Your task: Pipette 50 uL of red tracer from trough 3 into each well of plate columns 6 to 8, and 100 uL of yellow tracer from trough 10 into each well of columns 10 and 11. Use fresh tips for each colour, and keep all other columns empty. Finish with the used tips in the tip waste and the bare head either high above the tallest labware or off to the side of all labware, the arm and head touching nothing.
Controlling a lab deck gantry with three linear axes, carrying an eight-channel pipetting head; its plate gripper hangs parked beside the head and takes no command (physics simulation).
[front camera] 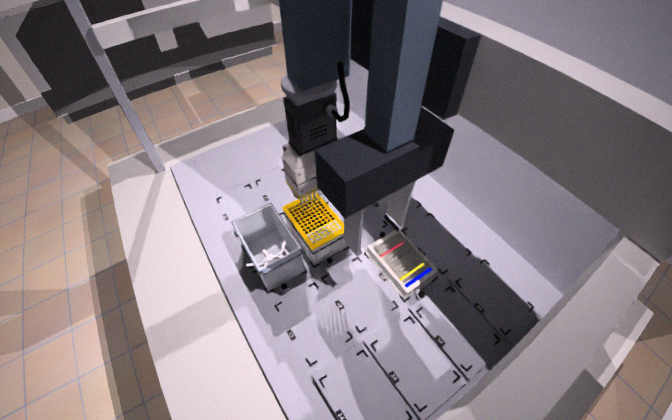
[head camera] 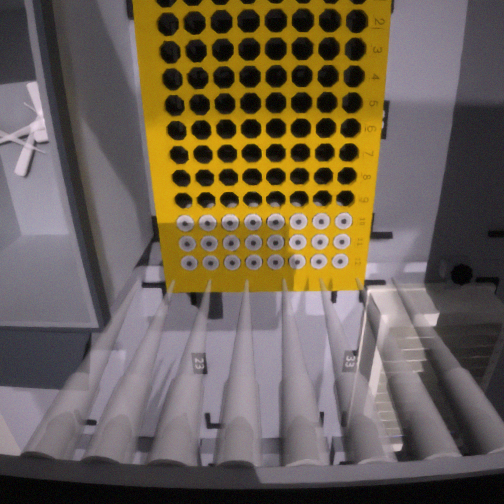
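The pipetting head (front camera: 300,167) hangs over the back edge of the yellow tip rack (front camera: 300,235) (head camera: 164,200) and carries eight pale tips (front camera: 309,198) (head camera: 240,375); no colour shows in them. Rack columns 1 to 9 are empty holes; columns 10 to 12 hold tips. The trough reservoir (front camera: 385,274) (head camera: 382,302) shows red liquid (front camera: 392,249), yellow liquid (front camera: 412,271) and blue liquid (front camera: 419,277) in the front view. The tip waste (front camera: 287,279) (head camera: 72,200) holds several loose tips. The parked plate gripper (front camera: 376,238) has its fingers apart with nothing between them. The plate does not show.
The gripper's dark block (front camera: 385,165) hangs right beside the head, its fingers between rack and reservoir in the front view. The waste box stands close on the rack's left. Low walls border the deck; a thin post (front camera: 120,90) rises at the back left.
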